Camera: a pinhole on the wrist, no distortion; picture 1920 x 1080 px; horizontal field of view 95.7 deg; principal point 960.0 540.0 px. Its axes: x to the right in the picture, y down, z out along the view. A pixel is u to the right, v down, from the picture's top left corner.
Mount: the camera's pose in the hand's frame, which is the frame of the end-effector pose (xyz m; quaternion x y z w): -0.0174 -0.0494 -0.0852 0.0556 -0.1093 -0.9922 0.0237
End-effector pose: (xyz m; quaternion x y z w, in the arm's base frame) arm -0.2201 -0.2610 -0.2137 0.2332 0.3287 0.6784 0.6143
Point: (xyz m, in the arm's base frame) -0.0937 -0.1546 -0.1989
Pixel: 363.9 910.8
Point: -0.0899 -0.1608 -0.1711
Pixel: 461.1 808.8
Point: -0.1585 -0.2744 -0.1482
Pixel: 904.5 457.1
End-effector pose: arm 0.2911 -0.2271 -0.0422 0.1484 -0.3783 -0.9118 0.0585
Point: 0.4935 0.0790 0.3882
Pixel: 1379.5 491.8
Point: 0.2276 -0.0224 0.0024
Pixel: 793.8 968.6
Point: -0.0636 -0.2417 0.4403
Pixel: 450.9 111.9
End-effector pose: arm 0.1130 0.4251 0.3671 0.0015 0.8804 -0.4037 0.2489
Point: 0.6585 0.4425 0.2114
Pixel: 1551.2 182.1
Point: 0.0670 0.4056 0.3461
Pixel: 152.9 359.4
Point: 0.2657 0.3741 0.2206
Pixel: 972.9 280.8
